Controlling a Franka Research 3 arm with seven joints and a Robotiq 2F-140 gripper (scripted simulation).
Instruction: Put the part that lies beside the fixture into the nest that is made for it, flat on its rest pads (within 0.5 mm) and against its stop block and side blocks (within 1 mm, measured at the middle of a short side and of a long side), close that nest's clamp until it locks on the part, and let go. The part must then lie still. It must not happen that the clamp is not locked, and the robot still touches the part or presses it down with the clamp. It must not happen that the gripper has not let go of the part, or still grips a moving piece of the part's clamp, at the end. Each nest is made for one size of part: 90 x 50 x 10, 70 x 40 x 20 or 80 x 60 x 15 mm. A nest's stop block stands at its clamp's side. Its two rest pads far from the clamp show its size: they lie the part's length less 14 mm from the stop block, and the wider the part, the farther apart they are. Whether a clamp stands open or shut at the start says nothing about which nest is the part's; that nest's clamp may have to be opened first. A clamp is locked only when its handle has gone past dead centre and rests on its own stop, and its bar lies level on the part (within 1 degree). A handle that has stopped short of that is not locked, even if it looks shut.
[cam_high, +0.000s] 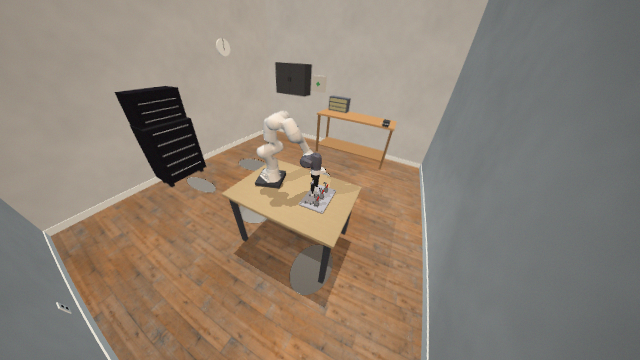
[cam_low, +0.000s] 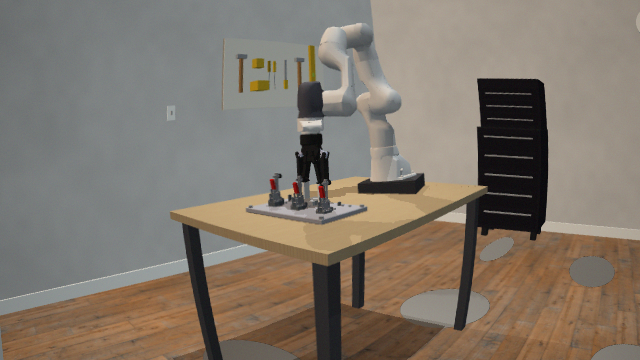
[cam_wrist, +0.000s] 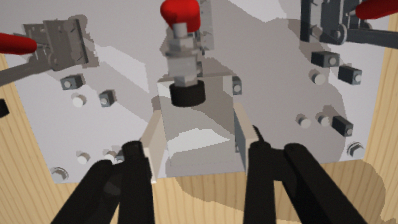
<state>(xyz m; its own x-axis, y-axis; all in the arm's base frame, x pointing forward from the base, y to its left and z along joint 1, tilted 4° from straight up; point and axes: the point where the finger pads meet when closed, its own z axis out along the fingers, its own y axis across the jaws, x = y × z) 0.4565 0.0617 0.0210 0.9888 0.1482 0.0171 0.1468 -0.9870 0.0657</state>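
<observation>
Now: the grey part 30 mm below my hand. Round my hand: grey fixture plate: 50 mm ahead, 10 mm to the left, 50 mm below; clamp: 90 mm ahead, 100 mm to the right, 10 mm above.
</observation>
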